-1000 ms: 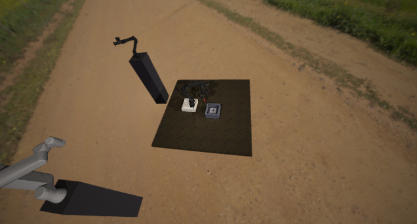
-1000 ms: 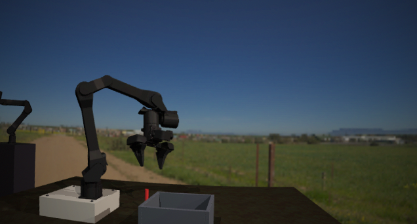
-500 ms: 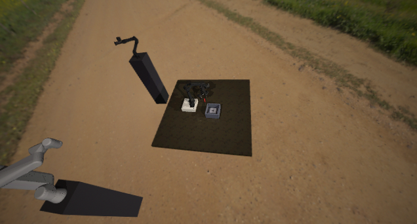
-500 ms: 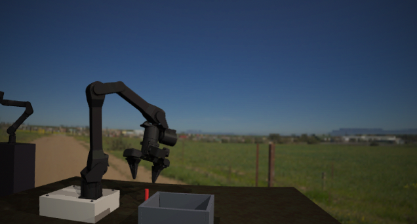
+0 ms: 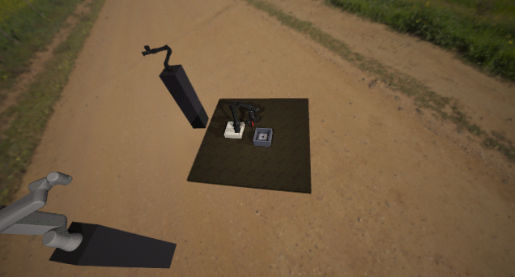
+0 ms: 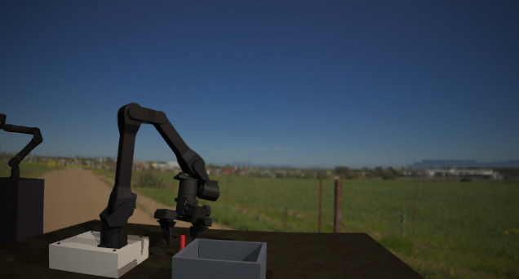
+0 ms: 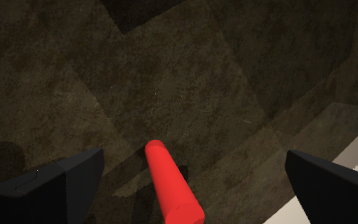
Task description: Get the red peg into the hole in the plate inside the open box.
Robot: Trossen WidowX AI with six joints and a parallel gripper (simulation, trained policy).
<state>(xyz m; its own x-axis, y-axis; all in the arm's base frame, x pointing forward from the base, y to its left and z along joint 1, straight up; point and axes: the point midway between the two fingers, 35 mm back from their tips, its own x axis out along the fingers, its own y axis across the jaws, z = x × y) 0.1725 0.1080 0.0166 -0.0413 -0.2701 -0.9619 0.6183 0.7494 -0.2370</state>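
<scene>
Right now the red peg is 2 cm to the left of my gripper tip and 1 cm below it. Also, from my gripper tip: grey box (15 cm ahead, 19 cm to the right, 2 cm below).
</scene>
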